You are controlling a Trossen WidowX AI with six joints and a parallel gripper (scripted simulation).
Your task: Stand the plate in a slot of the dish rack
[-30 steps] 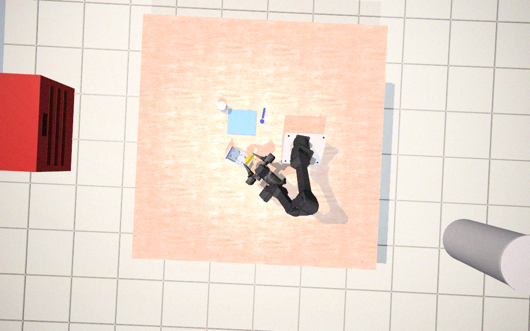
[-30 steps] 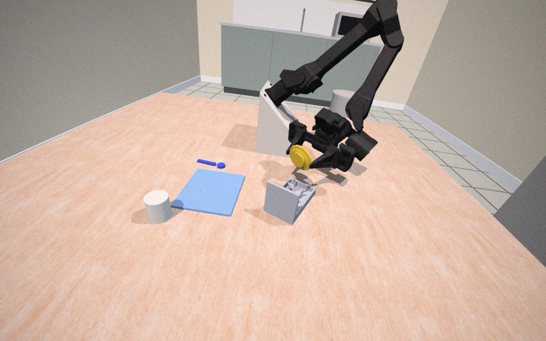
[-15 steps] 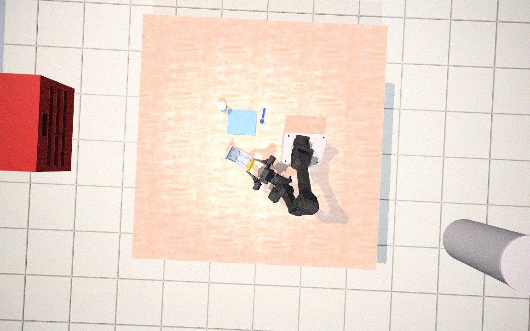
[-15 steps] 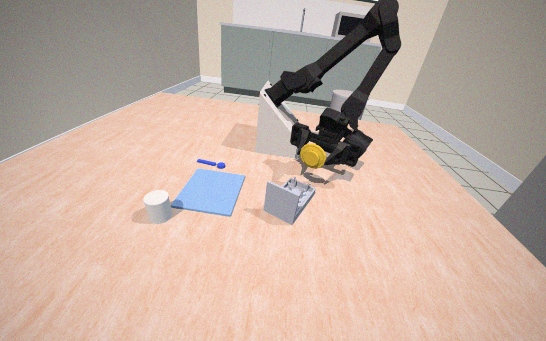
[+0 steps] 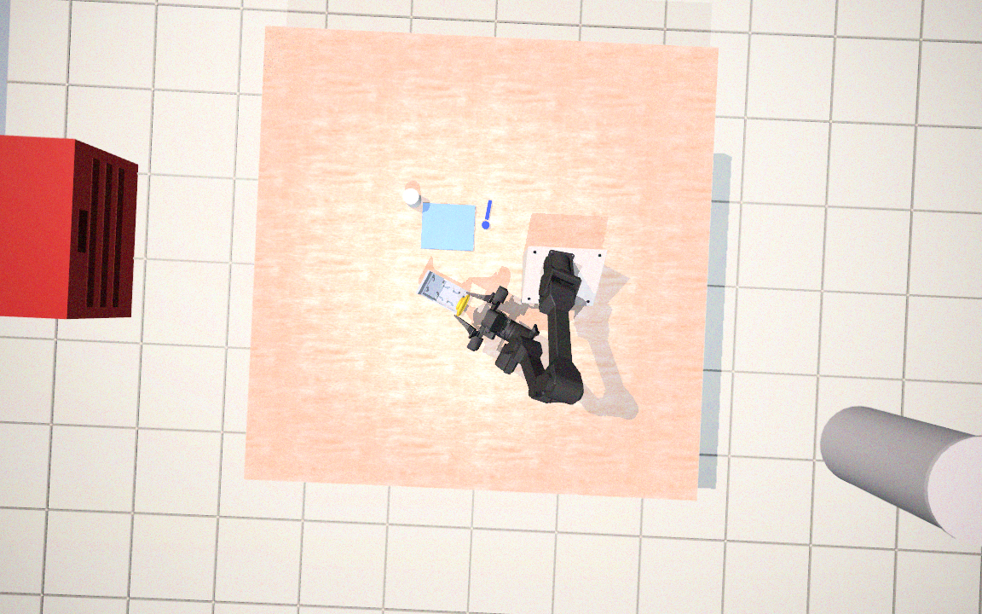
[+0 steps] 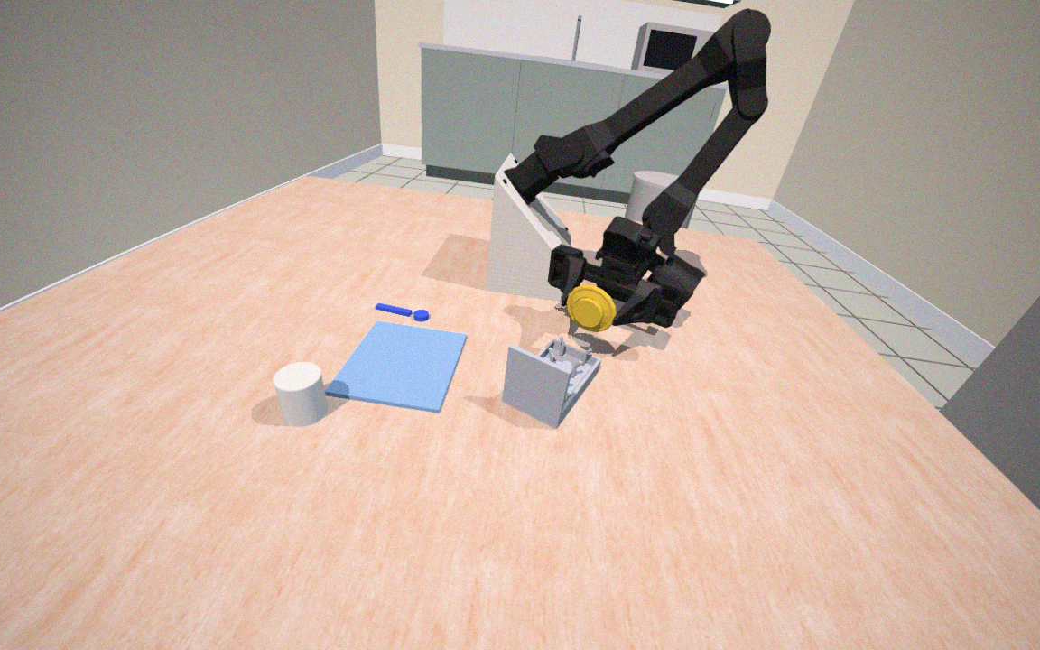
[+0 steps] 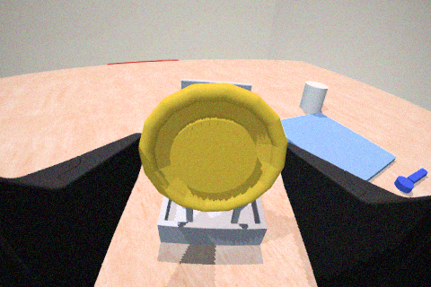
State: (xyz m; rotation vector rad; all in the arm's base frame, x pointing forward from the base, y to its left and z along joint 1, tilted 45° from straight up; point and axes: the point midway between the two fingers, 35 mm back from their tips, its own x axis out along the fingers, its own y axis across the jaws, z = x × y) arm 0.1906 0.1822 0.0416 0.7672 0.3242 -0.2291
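My gripper tip is 5 cm short of the grey dish rack, 2 cm to the left of it and 6 cm above it. Also, from my gripper tip: plate 1 cm behind; then blue mat 8 cm ahead, 21 cm to the right, 8 cm below; then blue spoon 3 cm behind, 26 cm to the right, 8 cm below.
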